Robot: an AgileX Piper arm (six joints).
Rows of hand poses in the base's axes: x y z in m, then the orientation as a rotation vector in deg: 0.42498, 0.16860, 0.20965, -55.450, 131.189, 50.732; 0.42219, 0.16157, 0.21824, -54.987, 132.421, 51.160; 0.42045, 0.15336, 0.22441, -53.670, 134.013, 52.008; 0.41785, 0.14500, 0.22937, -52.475, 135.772, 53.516; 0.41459, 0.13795, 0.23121, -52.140, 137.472, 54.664; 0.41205, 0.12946, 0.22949, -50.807, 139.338, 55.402; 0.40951, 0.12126, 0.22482, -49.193, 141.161, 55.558; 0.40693, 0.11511, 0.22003, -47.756, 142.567, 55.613; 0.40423, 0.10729, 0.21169, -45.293, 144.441, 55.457; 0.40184, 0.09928, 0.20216, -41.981, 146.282, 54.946; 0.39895, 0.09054, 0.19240, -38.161, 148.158, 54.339; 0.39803, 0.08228, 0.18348, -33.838, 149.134, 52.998; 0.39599, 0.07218, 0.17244, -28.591, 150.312, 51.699; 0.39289, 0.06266, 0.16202, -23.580, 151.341, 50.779; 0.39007, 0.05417, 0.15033, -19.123, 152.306, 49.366
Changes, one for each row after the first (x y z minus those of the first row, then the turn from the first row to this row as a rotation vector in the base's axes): -0.00279, -0.00703, 0.00859, -0.259, 1.187, -0.239; -0.00453, -0.01524, 0.01476, -0.242, 2.861, -0.967; -0.00713, -0.02360, 0.01972, -0.024, 5.007, -1.407; -0.01039, -0.03065, 0.02156, -0.215, 6.934, -1.326; -0.01293, -0.03914, 0.01984, -0.423, 8.791, -2.040; -0.01547, -0.04734, 0.01517, -0.826, 10.338, -3.090; -0.01805, -0.05349, 0.01038, -1.124, 11.514, -4.033; -0.02075, -0.06131, 0.00204, -1.497, 13.006, -5.706; -0.02314, -0.06932, -0.00749, -1.826, 14.375, -8.024; -0.02603, -0.07806, -0.01725, -2.120, 15.822, -10.672; -0.02695, -0.08632, -0.02617, -2.223, 16.315, -13.895; -0.02899, -0.09642, -0.03721, -2.240, 17.196, -17.681; -0.03209, -0.10594, -0.04763, -2.103, 18.241, -21.174; -0.03491, -0.11443, -0.05932, -2.349, 19.044, -24.422
